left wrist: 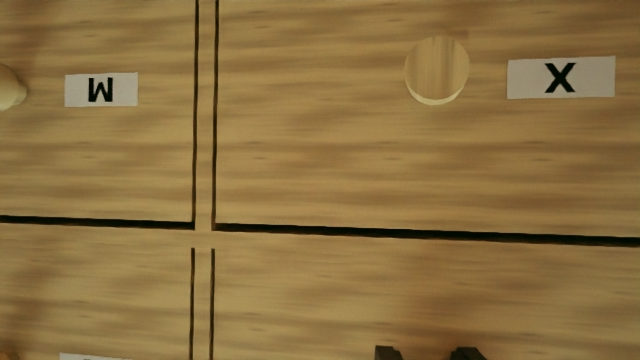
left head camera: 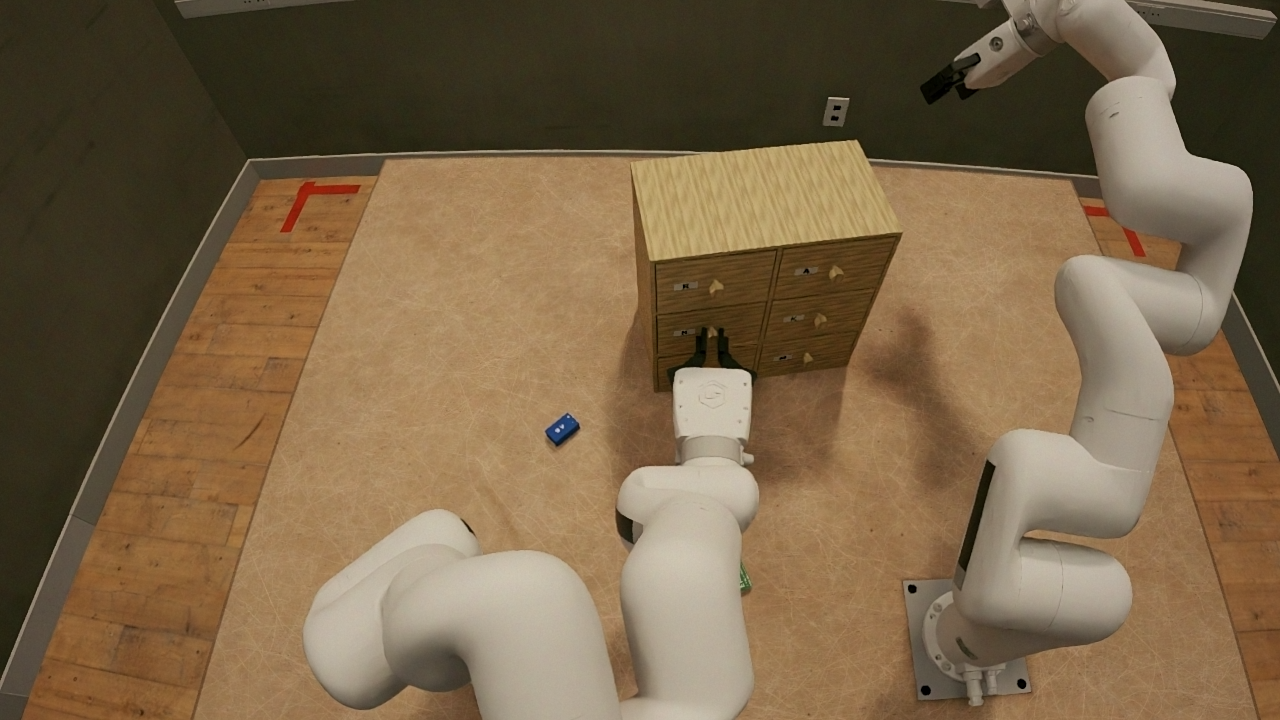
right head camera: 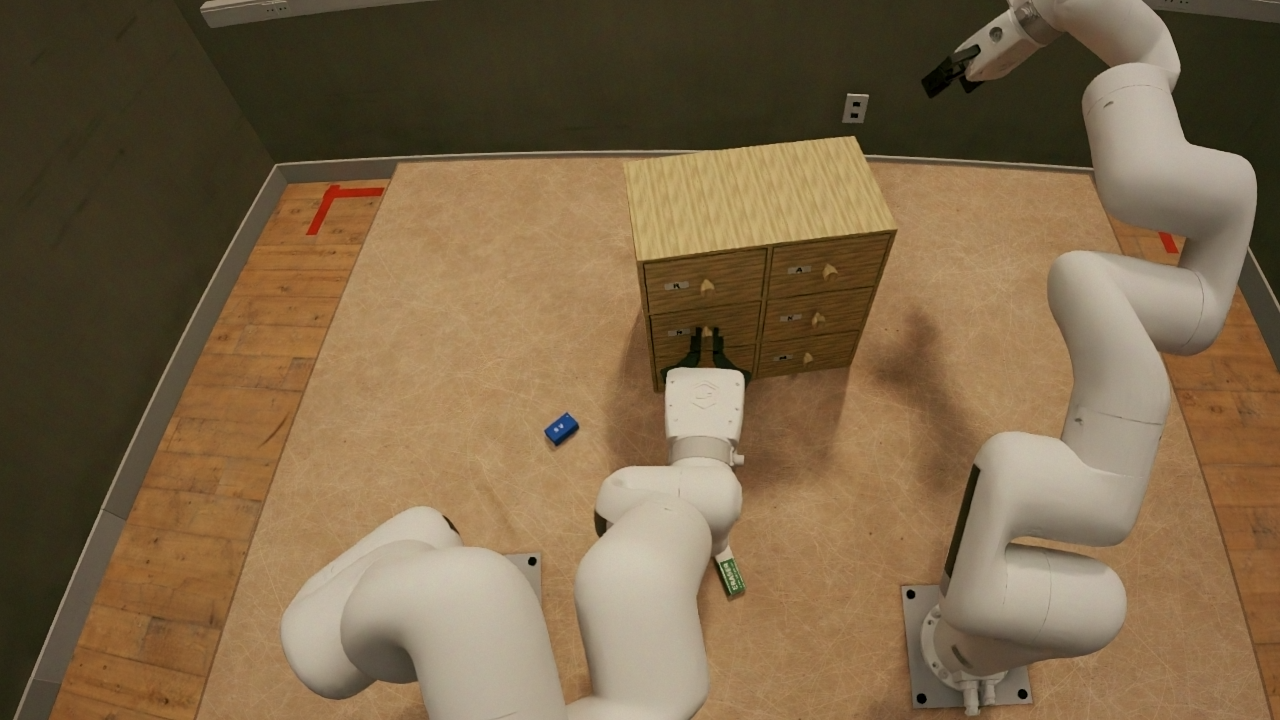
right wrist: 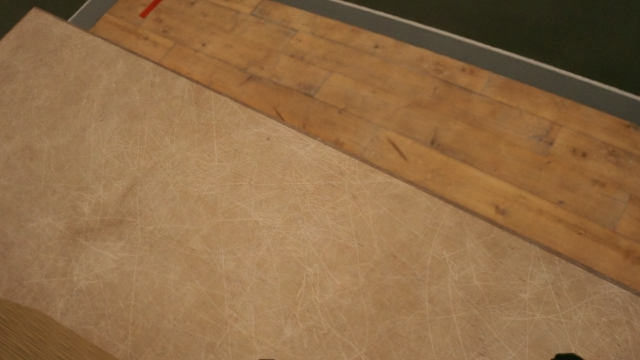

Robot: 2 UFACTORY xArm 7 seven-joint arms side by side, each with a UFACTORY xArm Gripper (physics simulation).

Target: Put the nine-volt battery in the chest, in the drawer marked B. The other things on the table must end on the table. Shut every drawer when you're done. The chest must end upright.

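Frame: origin at the left arm's base, x ahead, y left, z up, level; millimetres.
Seen in the pictures: left gripper, fingertip midpoint: (left head camera: 712, 332) (right head camera: 707, 332); right gripper, fingertip midpoint: (left head camera: 942, 94) (right head camera: 945, 87); right arm's base, origin of the base link: (left head camera: 966, 636) (right head camera: 965, 643).
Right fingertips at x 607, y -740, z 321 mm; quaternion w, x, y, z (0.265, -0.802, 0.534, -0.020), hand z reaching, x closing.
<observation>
A point is followed by its place in that frame.
The wooden chest (left head camera: 760, 201) @(x 404, y -410, z 318 mm) (right head camera: 756, 197) @(x 407, y -416, z 318 mm) stands upright, its drawers looking shut. The small letters on its left column's top drawer (left head camera: 685, 286) @(x 323, y -304, z 261 mm) (right head camera: 676, 286) @(x 323, y -304, z 260 mm) and middle drawer (left head camera: 683, 333) @(x 324, y -304, z 156 mm) are hard to read. My left gripper (left head camera: 712, 336) @(x 323, y -344, z 152 mm) (right head camera: 707, 334) @(x 323, y -344, z 152 mm) (left wrist: 427, 354) @(x 323, y -344, z 152 mm) is shut on the middle-left drawer's knob; the knob is outside the left wrist view. A blue block (left head camera: 562, 428) @(x 267, y -115, z 17 mm) (right head camera: 561, 428) @(x 266, y -115, z 17 mm), apparently the nine-volt battery, lies on the table left of the chest. My right gripper (left head camera: 951, 83) @(x 607, y -740, z 321 mm) (right head camera: 952, 75) @(x 607, y -740, z 321 mm) is open and empty, high at the upper right.
A green eraser (left head camera: 744, 577) @(x 15, y -351, z 13 mm) (right head camera: 731, 575) @(x 21, y -342, z 13 mm) lies partly under my left arm (left head camera: 684, 573) @(x -83, y -244, z 483 mm) (right head camera: 644, 573) @(x -83, y -252, z 482 mm). In the left wrist view, the drawer marked X (left wrist: 325, 125) @(x 326, y -376, z 67 mm) is shut, beside another shut drawer (left wrist: 100, 160) @(x 330, y -461, z 80 mm). My right arm (left head camera: 1118, 358) @(x 57, y -661, z 446 mm) stands right of the chest.
</observation>
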